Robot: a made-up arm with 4 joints. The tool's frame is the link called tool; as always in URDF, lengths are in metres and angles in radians.
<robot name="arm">
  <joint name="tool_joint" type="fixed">
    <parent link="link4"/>
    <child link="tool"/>
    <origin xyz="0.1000 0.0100 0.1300"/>
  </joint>
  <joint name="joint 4" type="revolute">
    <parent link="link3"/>
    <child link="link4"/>
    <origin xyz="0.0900 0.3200 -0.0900"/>
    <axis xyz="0 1 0"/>
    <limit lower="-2.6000" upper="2.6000" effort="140" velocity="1.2"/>
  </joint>
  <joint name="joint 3" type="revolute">
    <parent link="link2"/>
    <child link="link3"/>
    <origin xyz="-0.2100 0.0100 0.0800"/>
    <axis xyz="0 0 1"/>
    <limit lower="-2.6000" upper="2.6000" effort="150" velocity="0.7"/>
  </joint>
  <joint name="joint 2" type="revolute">
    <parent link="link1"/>
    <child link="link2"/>
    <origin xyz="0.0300 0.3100 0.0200"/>
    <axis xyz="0 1 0"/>
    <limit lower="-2.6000" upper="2.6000" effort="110" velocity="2.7"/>
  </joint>
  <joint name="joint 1" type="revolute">
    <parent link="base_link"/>
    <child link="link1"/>
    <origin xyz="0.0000 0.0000 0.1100"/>
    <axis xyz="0 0 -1"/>
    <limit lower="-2.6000" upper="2.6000" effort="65" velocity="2.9"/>
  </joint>
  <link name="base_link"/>
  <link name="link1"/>
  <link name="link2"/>
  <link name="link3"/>
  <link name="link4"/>
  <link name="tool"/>
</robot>
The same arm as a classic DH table. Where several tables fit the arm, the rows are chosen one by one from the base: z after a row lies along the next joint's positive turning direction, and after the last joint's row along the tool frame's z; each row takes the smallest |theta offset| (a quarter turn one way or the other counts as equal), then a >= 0, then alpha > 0; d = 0 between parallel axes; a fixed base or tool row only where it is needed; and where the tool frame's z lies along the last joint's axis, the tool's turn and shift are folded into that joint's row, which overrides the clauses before.
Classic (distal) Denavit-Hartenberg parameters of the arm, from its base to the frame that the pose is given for. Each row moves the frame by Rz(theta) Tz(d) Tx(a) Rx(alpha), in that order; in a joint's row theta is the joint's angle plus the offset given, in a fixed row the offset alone. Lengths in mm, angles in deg.
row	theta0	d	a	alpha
base (fixed)	0	0	0	180
joint 1	0	-130	30	90
joint 2	0	320	-210	90
joint 3	0	-10	90	-90
joint 4	0	330	100	90
tool (fixed)	0	130	0	0
Joint limits (deg, base to tool): -148.97..148.97 -148.97..148.97 -148.97..148.97 -148.97..148.97

